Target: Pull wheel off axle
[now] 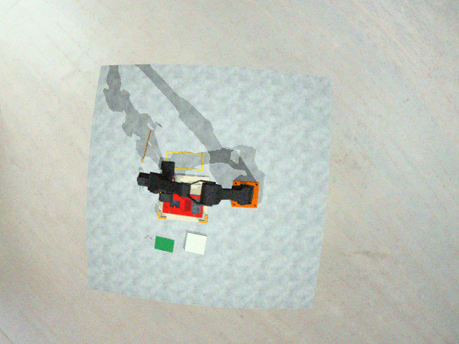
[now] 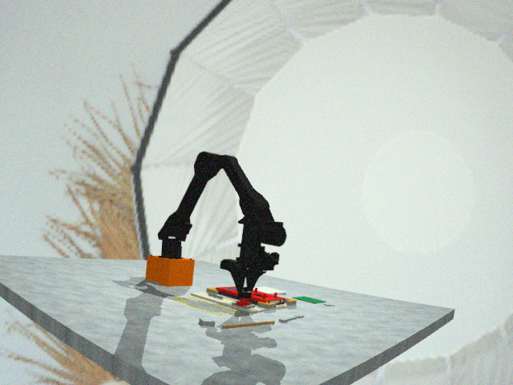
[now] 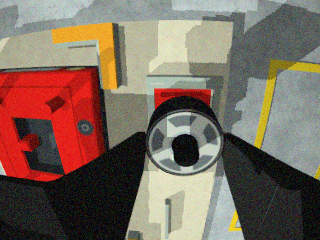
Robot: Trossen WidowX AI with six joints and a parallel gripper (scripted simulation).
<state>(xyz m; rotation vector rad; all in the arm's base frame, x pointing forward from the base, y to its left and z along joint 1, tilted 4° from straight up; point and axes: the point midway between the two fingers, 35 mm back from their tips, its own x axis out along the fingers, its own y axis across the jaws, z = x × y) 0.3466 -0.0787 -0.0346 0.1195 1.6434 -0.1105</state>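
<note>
The wheel lies right at my gripper tip. From my gripper tip the other things lie so: thin wooden stick 130 mm ahead, 190 mm to the right, 40 mm below; then black upright axle 10 mm below; then green tile 80 mm ahead, 330 mm to the left, 40 mm below.
</note>
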